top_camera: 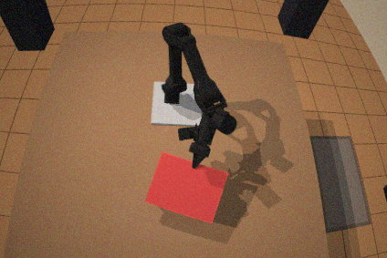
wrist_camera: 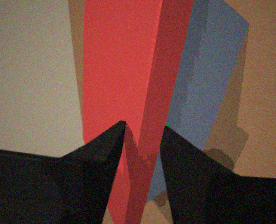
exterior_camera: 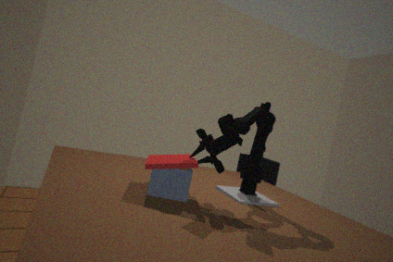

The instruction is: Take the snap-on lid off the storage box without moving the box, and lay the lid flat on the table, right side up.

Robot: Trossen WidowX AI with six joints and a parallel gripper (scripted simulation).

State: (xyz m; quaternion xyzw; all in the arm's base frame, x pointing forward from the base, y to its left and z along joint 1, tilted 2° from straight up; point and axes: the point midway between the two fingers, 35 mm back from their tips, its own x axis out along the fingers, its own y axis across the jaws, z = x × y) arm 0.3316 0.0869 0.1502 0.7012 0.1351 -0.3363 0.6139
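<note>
The lid is 70 mm ahead of my gripper tip, 20 mm to the right of it and 10 mm below it. Round my gripper tip: storage box: 80 mm below, 70 mm ahead, 20 mm to the right.
</note>
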